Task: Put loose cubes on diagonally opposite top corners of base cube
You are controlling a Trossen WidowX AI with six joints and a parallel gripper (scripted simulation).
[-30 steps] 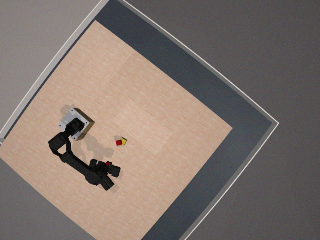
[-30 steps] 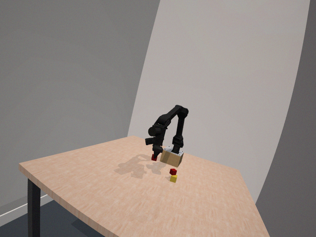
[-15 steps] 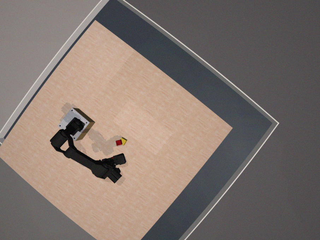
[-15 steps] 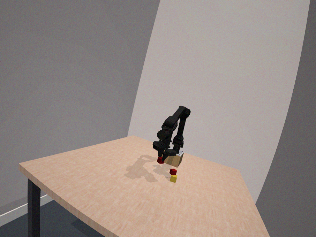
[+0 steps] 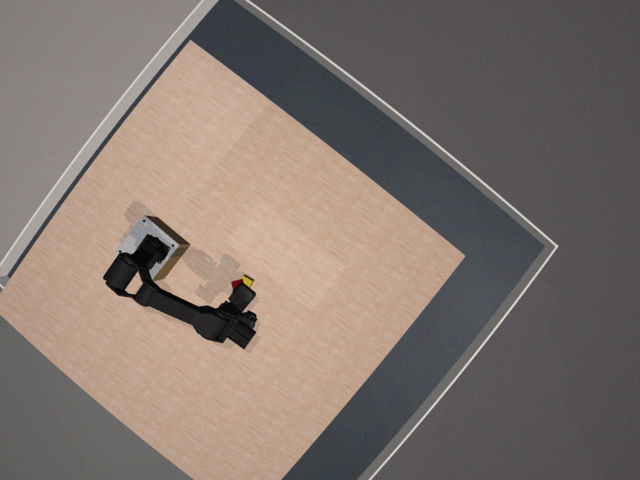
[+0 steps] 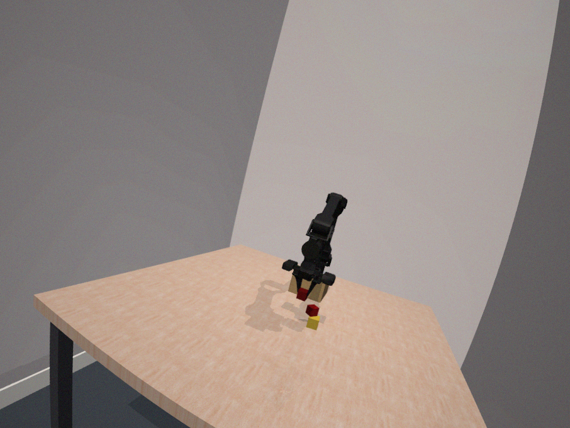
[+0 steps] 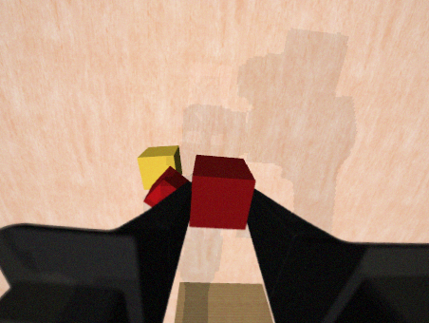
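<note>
The yellow base cube is 10 cm below my gripper tip, 6 cm to the left of it and 3 cm behind it.
</note>
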